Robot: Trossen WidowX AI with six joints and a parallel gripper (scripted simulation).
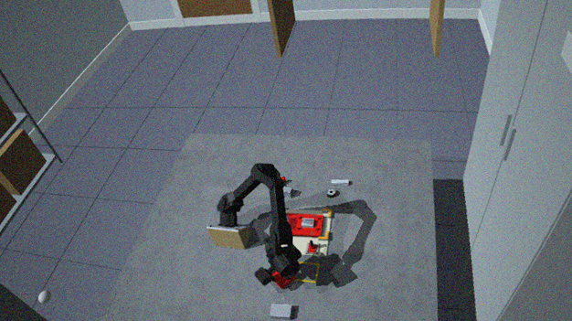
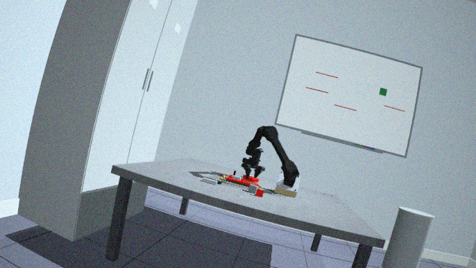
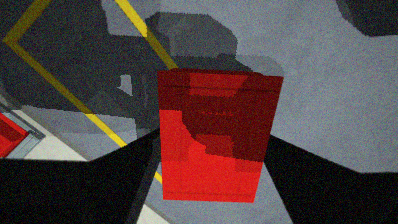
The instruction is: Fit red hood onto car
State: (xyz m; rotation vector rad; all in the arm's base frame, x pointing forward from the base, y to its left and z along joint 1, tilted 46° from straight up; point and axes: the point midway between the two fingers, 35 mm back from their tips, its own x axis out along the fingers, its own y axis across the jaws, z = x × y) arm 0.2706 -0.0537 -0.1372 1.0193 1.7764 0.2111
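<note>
Now: the white jig 1 cm ahead of my gripper tip, 24 cm to the left of it and 1 cm below it. The rest, counted from my gripper tip: red hood: 1 cm above.
</note>
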